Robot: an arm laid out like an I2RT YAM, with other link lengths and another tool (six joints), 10 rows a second.
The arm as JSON. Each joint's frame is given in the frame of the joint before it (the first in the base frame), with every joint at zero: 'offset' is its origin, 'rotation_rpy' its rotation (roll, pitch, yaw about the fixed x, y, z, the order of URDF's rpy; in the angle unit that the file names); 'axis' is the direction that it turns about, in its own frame. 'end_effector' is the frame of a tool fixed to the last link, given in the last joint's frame.
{
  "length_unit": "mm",
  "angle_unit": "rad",
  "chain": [
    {
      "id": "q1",
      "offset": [
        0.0,
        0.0,
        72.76
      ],
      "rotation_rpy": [
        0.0,
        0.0,
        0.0
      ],
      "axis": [
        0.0,
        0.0,
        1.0
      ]
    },
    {
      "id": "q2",
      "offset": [
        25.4,
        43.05,
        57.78
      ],
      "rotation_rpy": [
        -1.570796,
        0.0,
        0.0
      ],
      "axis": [
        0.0,
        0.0,
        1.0
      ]
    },
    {
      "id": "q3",
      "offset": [
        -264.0,
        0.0,
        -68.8
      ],
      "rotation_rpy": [
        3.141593,
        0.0,
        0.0
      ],
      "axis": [
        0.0,
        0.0,
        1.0
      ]
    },
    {
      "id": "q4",
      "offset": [
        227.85,
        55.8,
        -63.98
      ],
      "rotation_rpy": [
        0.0,
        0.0,
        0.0
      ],
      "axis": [
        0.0,
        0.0,
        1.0
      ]
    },
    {
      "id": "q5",
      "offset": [
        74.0,
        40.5,
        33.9
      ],
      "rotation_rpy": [
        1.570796,
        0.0,
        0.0
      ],
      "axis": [
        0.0,
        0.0,
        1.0
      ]
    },
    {
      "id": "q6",
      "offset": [
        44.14,
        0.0,
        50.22
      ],
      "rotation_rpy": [
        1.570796,
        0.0,
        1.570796
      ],
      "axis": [
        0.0,
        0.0,
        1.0
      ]
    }
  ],
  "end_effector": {
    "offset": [
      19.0,
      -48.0,
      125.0
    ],
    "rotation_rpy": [
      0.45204,
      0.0,
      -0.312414
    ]
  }
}
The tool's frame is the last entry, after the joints.
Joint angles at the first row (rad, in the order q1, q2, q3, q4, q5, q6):
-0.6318, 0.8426, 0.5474, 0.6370, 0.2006, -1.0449
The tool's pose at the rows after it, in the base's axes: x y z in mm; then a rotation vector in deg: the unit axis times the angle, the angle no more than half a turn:
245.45 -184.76 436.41 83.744 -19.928 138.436
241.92 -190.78 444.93 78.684 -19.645 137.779
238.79 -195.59 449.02 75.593 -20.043 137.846
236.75 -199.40 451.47 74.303 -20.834 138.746
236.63 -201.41 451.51 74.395 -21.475 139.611
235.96 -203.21 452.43 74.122 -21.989 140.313
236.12 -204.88 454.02 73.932 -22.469 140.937
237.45 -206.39 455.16 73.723 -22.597 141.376
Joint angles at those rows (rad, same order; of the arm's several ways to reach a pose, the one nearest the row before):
-0.6319, 0.8912, 0.5476, 0.7526, 0.2468, -1.0937
-0.6358, 0.9394, 0.5470, 0.8629, 0.2854, -1.1178
-0.6439, 0.9697, 0.5465, 0.9268, 0.3042, -1.1186
-0.6558, 0.9817, 0.5532, 0.9388, 0.3032, -1.0969
-0.6635, 0.9833, 0.5584, 0.9272, 0.2942, -1.0752
-0.6701, 0.9859, 0.5635, 0.9222, 0.2890, -1.0583
-0.6739, 0.9901, 0.5728, 0.9146, 0.2860, -1.0441
-0.6753, 1.0010, 0.5803, 0.9186, 0.2839, -1.0366

